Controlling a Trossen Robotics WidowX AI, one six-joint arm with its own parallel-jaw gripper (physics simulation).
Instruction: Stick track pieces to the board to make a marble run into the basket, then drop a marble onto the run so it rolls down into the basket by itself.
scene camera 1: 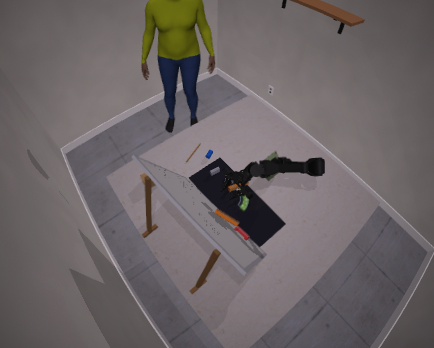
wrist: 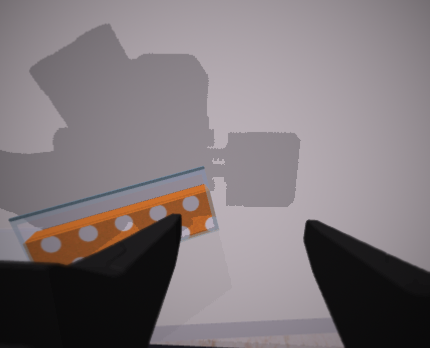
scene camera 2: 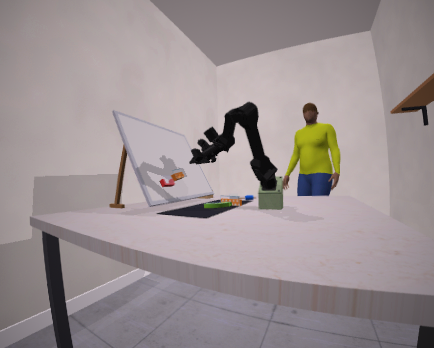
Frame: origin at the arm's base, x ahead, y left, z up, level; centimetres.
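Seen in the pictures: gripper, between the fingertips: (scene camera 1: 224, 195) (wrist: 242, 226) (scene camera 2: 192, 163); arm's base, origin of its link: (scene camera 2: 269, 185).
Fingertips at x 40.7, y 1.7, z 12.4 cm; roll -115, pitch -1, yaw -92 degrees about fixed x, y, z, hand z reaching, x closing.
Offsets run from my fingertips to a thing's top centre. "spot": to the spot under its first point. Level surfaces: height alone.
The white board (scene camera 1: 182, 196) (scene camera 2: 150, 145) (wrist: 350, 125) leans back on wooden legs. An orange track piece with a clear front @[spot: dz -5.4, dx +5.0, dy +7.6 cm] (scene camera 1: 226, 217) (scene camera 2: 178, 175) (wrist: 106, 228) sits tilted on its face. The small red basket @[dz -6.4, dx +3.5, dy +17.5 cm] (scene camera 1: 242, 233) (scene camera 2: 166, 183) is on the board beside it and lower. My gripper (scene camera 1: 231, 186) (scene camera 2: 193, 161) (wrist: 242, 226) is open and empty in front of the board; in the wrist view one finger overlaps the orange piece, and the gap lies beyond that piece's right end. A green curved track piece @[spot: dz -20.7, dx -13.0, dy +2.5 cm] (scene camera 1: 243, 202) (scene camera 2: 217, 205) lies on the dark mat @[dz -22.9 cm] (scene camera 1: 265, 225) (scene camera 2: 185, 212). No marble shows.
Another orange piece @[spot: dz -20.3, dx -14.5, dy -7.8 cm] (scene camera 1: 233, 188) (scene camera 2: 234, 202) and a pale grey piece @[spot: dz -20.0, dx -13.8, dy -23.5 cm] (scene camera 1: 215, 171) lie on the mat. A blue cylinder @[dz -20.2, dx -19.9, dy -37.2 cm] (scene camera 1: 209, 154) (scene camera 2: 249, 197) and a thin wooden stick @[dz -22.6, dx -13.3, dy -45.7 cm] (scene camera 1: 193, 152) lie beyond it. A green box (scene camera 2: 270, 201) stands by the arm's base. A person (scene camera 1: 179, 40) (scene camera 2: 316, 150) stands behind.
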